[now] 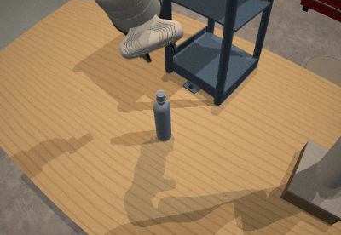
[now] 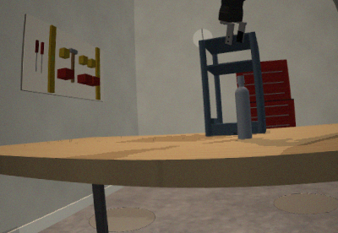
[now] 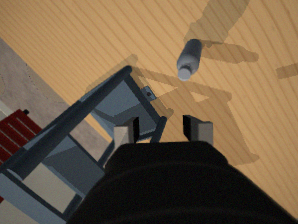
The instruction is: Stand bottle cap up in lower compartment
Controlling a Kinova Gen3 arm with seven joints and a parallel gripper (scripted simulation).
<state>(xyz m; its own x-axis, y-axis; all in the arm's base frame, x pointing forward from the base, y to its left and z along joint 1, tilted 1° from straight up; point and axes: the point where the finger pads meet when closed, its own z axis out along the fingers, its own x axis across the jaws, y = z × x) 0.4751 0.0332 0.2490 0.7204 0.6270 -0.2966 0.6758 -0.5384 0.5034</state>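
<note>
The grey bottle lies 10 mm to the left of my hand and 190 mm below it. The rest, counted from my hand: shelving unit: 30 mm behind, 300 mm to the right, 110 mm below.
</note>
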